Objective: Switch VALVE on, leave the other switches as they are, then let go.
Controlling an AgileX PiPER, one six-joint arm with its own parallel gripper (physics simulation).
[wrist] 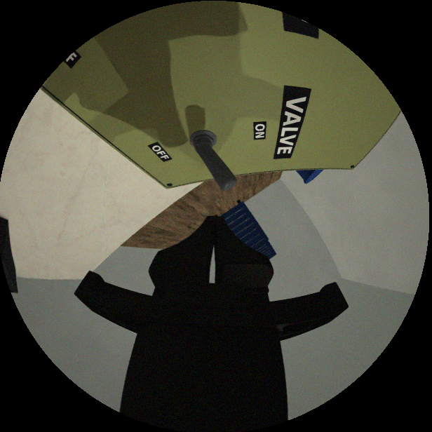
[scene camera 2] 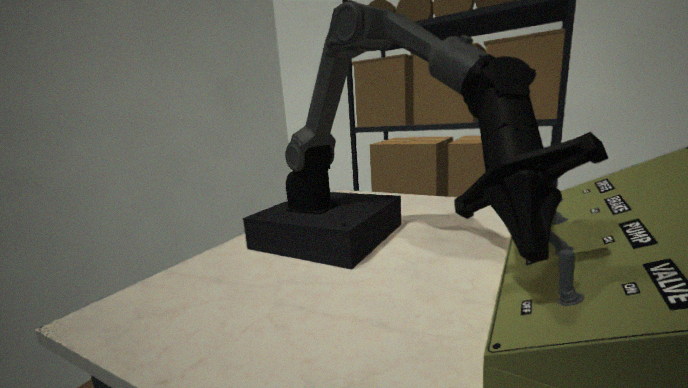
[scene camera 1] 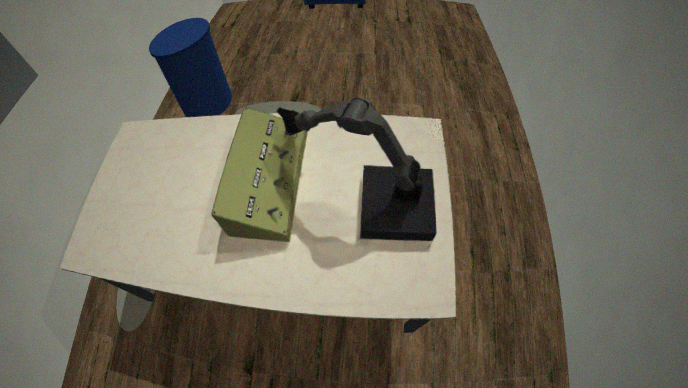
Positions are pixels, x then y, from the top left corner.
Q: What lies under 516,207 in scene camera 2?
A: The gripper.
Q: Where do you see a valve lever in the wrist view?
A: At 220,172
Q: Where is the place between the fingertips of the gripper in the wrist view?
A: At 214,225
